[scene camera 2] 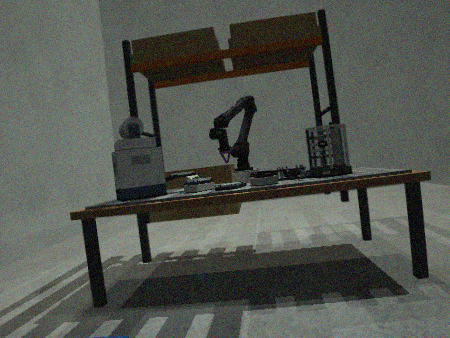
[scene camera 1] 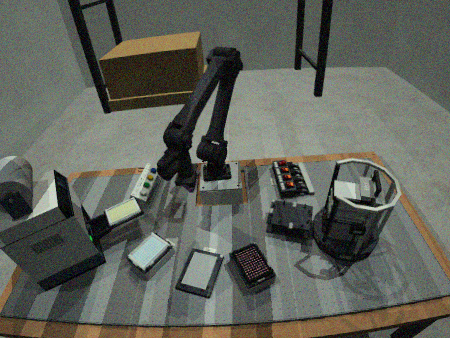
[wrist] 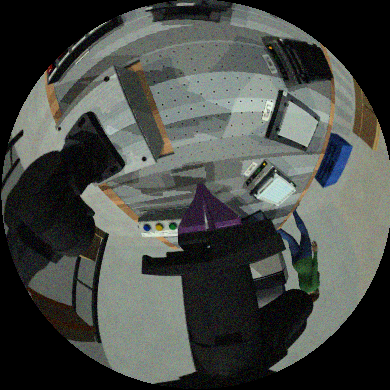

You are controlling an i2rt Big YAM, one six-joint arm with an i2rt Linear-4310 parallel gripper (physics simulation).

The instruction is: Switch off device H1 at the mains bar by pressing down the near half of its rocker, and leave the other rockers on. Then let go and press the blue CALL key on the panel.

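Places are measured from the arm's base along level axes (x ahead, y left, z up), in centimetres.
Pixels of known places: gripper, between the fingertips: (scene camera 2: pixel 227 163) (scene camera 1: pixel 191 192) (wrist: pixel 200 185); arm's base, origin of its link: (scene camera 2: pixel 243 170) (scene camera 1: pixel 217 173) (wrist: pixel 93 148).
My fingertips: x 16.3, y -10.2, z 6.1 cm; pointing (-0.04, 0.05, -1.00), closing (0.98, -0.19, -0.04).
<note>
For each thing: its top centre in the pictures, then the offset to it from my fingertips. "*": a spot on its surface instead.
- mains bar, a spot on its surface: (scene camera 1: pixel 303 176) * dx -15.0, dy +49.9, dz -12.5 cm
- key panel, centre of its top: (wrist: pixel 167 233) (scene camera 1: pixel 142 177) dx -18.2, dy -23.5, dz -5.4 cm
- dark box, centre of its top: (scene camera 1: pixel 291 211) (scene camera 2: pixel 289 165) dx +10.1, dy +36.2, dz -6.2 cm
- tall clear-walled cylinder, centre of its top: (scene camera 1: pixel 364 177) (scene camera 2: pixel 323 123) dx +18.7, dy +56.1, dz +15.2 cm
- large grey machine, centre of its top: (scene camera 1: pixel 6 167) (wrist: pixel 268 309) (scene camera 2: pixel 131 118) dx +15.4, dy -51.2, dz +31.8 cm
- flat pad, centre of its top: (wrist: pixel 300 126) (scene camera 1: pixel 199 269) dx +26.7, dy +0.9, dz -11.3 cm
The mains bar (scene camera 1: pixel 303 176) (wrist: pixel 85 46) lies at the back right of the table in scene camera 1. Its far rocker (scene camera 1: pixel 282 163) looks darker red; the three nearer ones glow orange. Their labels cannot be read. The key panel (scene camera 1: pixel 140 191) (wrist: pixel 160 233) lies at the back left, with its blue key (scene camera 1: pixel 153 170) (wrist: pixel 146 227) at the far end, then yellow, green and white keys. My gripper (scene camera 1: pixel 186 186) (scene camera 2: pixel 226 160) (wrist: pixel 200 185) is shut and empty, its purple fingers pointing down. It hangs above the table between panel and arm base, apart from the panel.
The arm base (scene camera 1: pixel 222 194) stands beside the gripper. A dark box (scene camera 1: pixel 290 216) and a tall clear-walled cylinder (scene camera 1: pixel 345 245) stand right. A large grey machine (scene camera 1: pixel 65 255) stands left. Small devices, including a light-blue-topped one (scene camera 1: pixel 150 251) and a flat pad (scene camera 1: pixel 200 272), lie at the front.
</note>
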